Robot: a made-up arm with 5 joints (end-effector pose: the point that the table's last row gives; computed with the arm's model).
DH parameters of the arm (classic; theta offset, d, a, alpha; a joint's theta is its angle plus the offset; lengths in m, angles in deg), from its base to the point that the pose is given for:
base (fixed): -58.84 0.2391 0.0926 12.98
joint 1: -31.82 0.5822 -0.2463 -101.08
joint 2: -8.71 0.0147 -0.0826 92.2
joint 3: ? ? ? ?
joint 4: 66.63 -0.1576 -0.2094 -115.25
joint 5: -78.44 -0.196 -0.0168 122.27
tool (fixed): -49.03 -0.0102 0 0
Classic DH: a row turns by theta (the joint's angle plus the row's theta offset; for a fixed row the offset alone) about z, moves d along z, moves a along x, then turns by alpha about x.
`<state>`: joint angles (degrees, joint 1 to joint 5).
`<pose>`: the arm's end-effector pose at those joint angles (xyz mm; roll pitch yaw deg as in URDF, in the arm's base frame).
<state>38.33 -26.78 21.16 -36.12 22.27</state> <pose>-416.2 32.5 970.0 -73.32 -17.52 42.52</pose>
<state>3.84 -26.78 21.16 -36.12 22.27</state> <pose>-251.5 173.3 1019.3 -65.39 -16.64 6.53</pose>
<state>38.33 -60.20 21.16 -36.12 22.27</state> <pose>-461.6 96.2 880.1 -107.48 -12.17 50.44</pose>
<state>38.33 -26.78 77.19 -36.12 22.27</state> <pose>-247.1 68.2 1038.8 -61.29 13.23 88.01</pose>
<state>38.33 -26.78 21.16 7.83 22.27</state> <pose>-223.9 53.1 1046.8 -47.80 18.18 37.35</pose>
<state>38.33 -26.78 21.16 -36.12 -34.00</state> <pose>-400.3 38.8 964.9 -45.21 -7.33 84.95</pose>
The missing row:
joint 3: 31.28 0.003 0.0156 -68.47
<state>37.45 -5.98 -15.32 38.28 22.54</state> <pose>-172.8 -112.5 960.4 0.77 26.56 26.97</pose>
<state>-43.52 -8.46 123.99 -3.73 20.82</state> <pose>341.1 -60.9 1051.4 -8.87 12.51 69.46</pose>
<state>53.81 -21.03 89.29 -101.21 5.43</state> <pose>-263.7 -191.8 851.1 -90.22 -23.53 145.01</pose>
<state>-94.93 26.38 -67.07 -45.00 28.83</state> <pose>328.0 -213.9 1162.0 -63.55 4.56 163.63</pose>
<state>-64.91 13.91 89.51 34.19 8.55</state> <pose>320.0 -313.1 950.2 30.69 0.83 40.78</pose>
